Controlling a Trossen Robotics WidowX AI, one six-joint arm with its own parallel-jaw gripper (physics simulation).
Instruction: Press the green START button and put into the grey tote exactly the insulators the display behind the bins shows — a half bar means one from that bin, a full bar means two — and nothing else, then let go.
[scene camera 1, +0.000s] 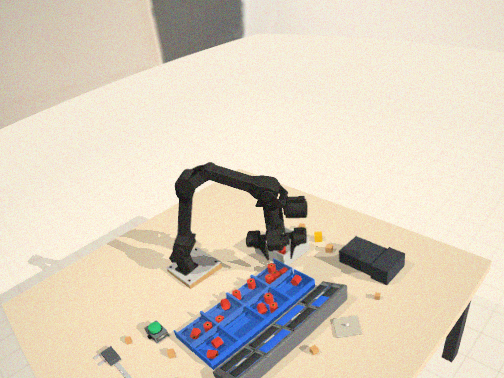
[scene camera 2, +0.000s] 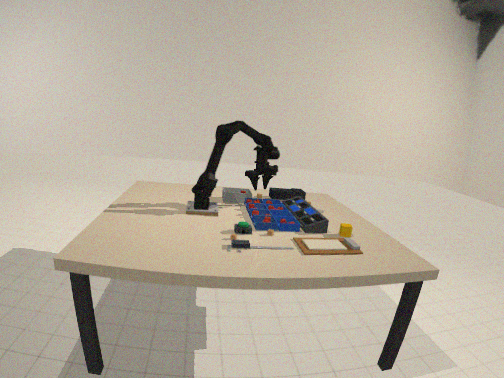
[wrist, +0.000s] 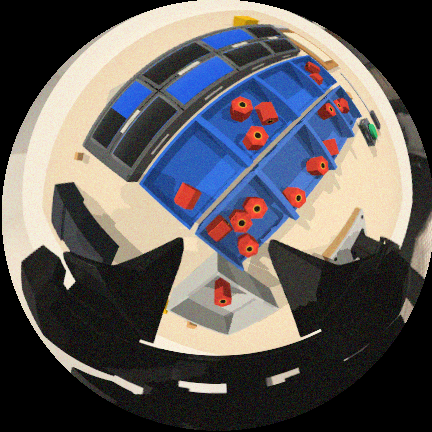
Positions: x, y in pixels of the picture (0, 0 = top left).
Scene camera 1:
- my gripper: 279, 259
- dark box: 382, 264
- display: 283, 348
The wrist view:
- my gripper: 226, 244
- grey tote: 192, 299
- dark box: 73, 223
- display: 185, 112
